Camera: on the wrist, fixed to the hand. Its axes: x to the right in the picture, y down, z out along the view.
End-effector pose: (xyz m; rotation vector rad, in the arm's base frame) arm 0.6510 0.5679 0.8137 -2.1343 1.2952 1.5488
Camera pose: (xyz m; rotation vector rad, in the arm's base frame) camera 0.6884 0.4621 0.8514 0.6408 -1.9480 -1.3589
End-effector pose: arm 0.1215 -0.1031 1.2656 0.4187 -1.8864 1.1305
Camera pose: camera 0.1297 0.0136 1.2833 -1.2661 -2.2694 1.6820
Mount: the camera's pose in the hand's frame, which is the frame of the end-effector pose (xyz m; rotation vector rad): 0.0263 0.0470 -0.1054 -0.2265 -0.0549 1.4455
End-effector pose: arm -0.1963 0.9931 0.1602 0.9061 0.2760 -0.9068
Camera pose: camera -0.1277 1.0738 0.1073 0.6290 -0.3270 0.4369
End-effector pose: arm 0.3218 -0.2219 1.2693 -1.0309 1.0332 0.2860
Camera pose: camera 0.2457 -0.2895 1.2088 -0.2789 1.5695 1.6079
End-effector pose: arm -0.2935 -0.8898 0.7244 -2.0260 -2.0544 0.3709
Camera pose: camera -0.2141 -0.8612 0.8074 2.9386 0.2421 -0.3443
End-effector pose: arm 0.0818 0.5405 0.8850 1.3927 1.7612 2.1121
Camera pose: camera 0.0199 0.4592 0.9447 -1.8658 -0.1417 -1.4800
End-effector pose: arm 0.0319 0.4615 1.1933 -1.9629 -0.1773 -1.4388
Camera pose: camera -0.0187 0.3561 1.2116 -1.5594 1.1795 -0.4117
